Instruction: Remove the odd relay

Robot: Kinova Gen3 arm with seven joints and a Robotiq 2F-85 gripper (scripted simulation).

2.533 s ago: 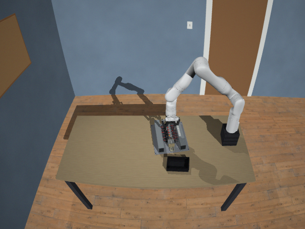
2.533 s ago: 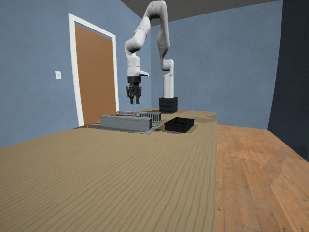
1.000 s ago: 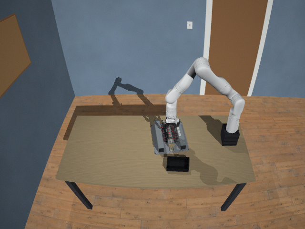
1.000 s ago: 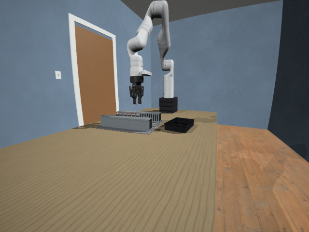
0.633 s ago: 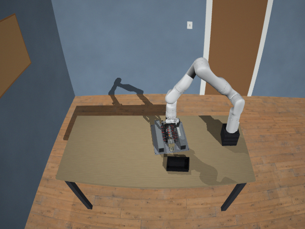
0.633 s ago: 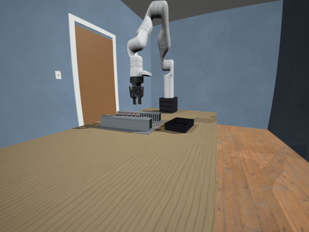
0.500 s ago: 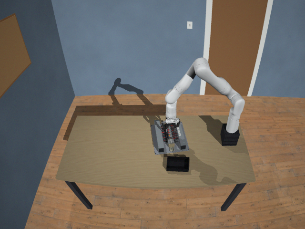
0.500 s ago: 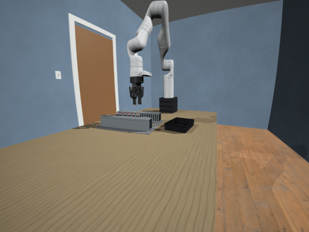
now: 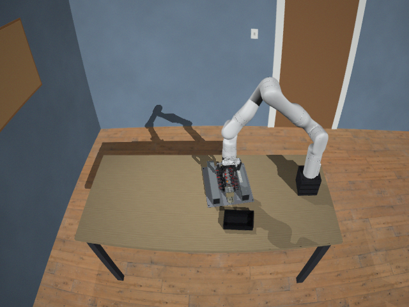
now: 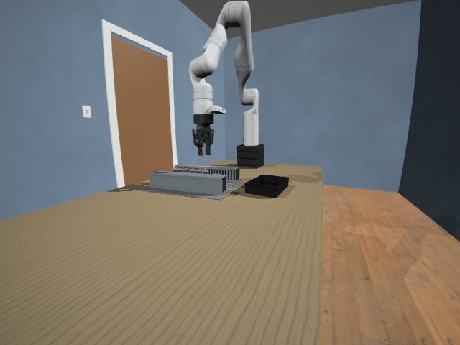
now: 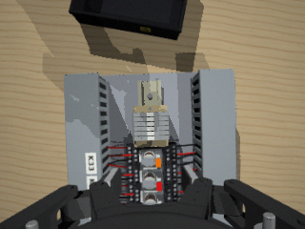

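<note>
Right now the clear relay is 8 cm below my hand. From my hand the other things lie so: grey panel (13 cm below, 4 cm to the right); then black parts tray (24 cm to the left, 12 cm below, 3 cm behind).
</note>
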